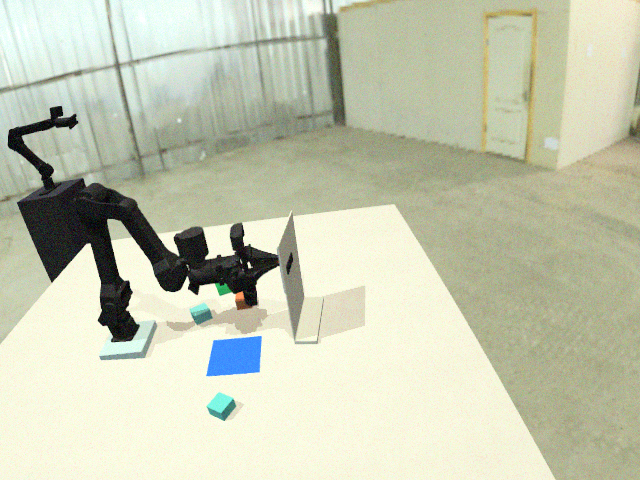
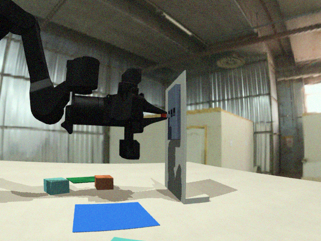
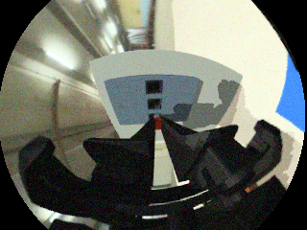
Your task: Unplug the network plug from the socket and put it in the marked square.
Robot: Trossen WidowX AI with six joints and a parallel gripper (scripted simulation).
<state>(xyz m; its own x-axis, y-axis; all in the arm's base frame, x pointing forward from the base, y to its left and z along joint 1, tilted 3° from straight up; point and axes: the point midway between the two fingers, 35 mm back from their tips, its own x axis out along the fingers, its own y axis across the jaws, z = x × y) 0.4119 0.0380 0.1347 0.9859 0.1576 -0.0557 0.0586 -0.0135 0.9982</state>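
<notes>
Right now my gripper tip is 180 mm above the blue marked square, 130 mm past it and 110 mm to the left of it. Also, from my gripper tip: orange block 160 mm below, 130 mm behind, 90 mm to the left; then upright panel 60 mm below, 20 mm ahead, 10 mm to the right; then network plug 10 mm ahead.
</notes>
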